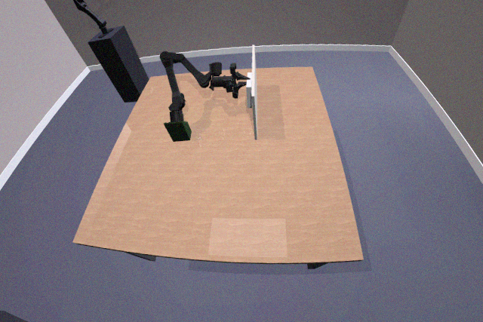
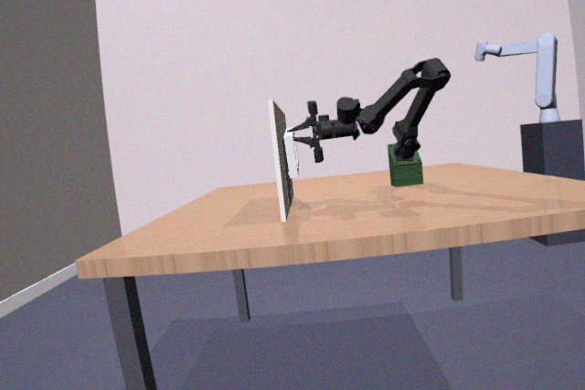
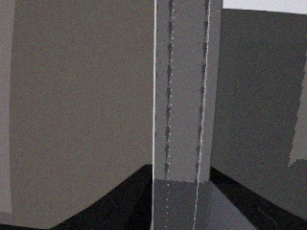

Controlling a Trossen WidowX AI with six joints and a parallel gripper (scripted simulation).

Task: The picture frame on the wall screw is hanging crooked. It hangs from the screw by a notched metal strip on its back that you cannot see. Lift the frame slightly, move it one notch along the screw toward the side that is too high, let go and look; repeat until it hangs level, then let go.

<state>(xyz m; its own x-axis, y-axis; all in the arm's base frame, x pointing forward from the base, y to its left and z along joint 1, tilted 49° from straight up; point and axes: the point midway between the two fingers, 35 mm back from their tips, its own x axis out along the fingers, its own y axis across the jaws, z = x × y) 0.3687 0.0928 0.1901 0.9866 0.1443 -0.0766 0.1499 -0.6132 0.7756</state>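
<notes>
Now: gripper tip 1 cm to the left of the picture frame and 5 cm above it. Also, from my gripper tip: wall panel: 1 cm ahead, 1 cm to the left, 7 cm below.
</notes>
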